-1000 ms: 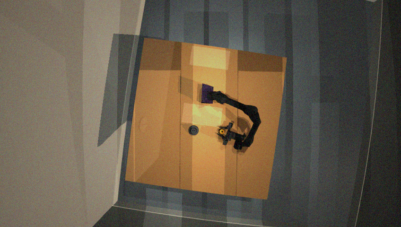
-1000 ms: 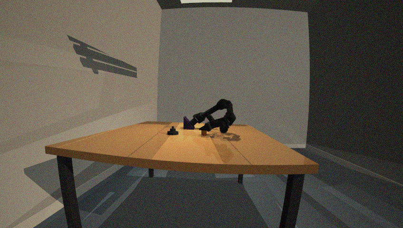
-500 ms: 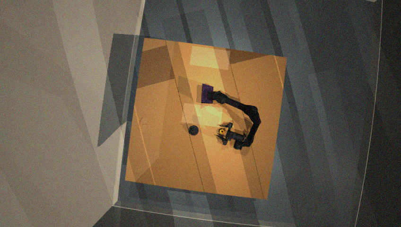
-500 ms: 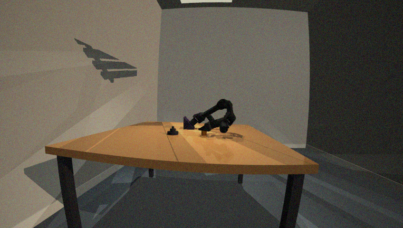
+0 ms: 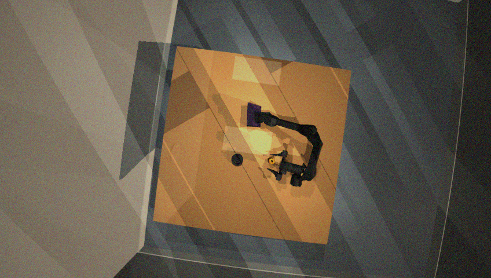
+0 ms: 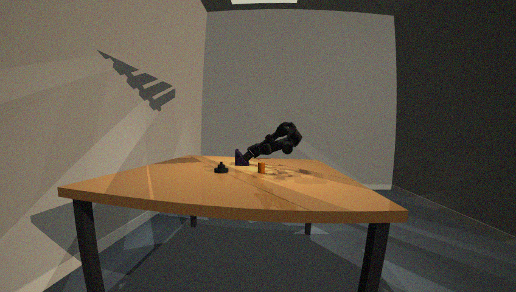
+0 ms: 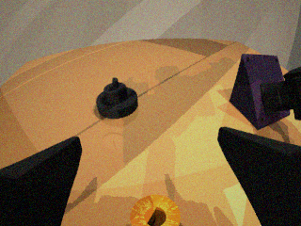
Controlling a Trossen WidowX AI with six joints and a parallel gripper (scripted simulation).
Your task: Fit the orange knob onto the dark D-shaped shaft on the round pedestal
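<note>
Now: the orange knob 9 cm below my gripper tip, 3 cm to the left of it and 1 cm ahead of it. The rest, counted from my gripper tip: dark round pedestal 21 cm to the right, 9 cm below, 1 cm ahead.
</note>
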